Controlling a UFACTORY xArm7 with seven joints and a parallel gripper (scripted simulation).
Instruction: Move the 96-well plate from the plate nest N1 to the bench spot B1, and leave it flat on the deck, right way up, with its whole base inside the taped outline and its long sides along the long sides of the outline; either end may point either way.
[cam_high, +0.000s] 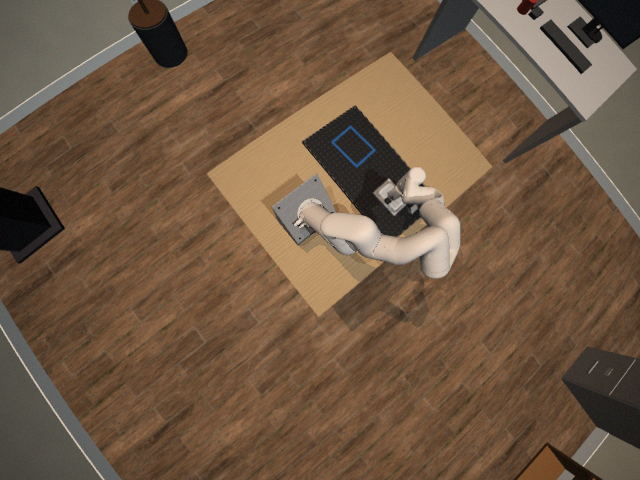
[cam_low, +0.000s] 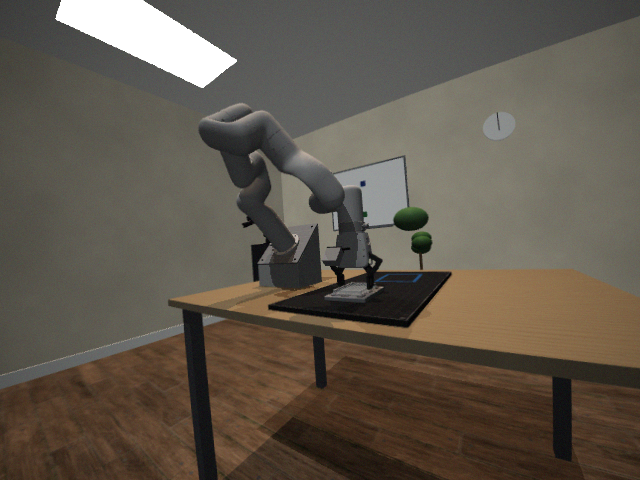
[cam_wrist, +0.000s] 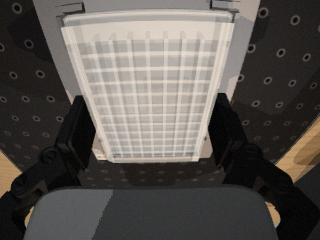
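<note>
Now: the white 96-well plate 10 mm below my hand. From my hand the other things lie so: grey plate nest N1 (20 mm below).
</note>
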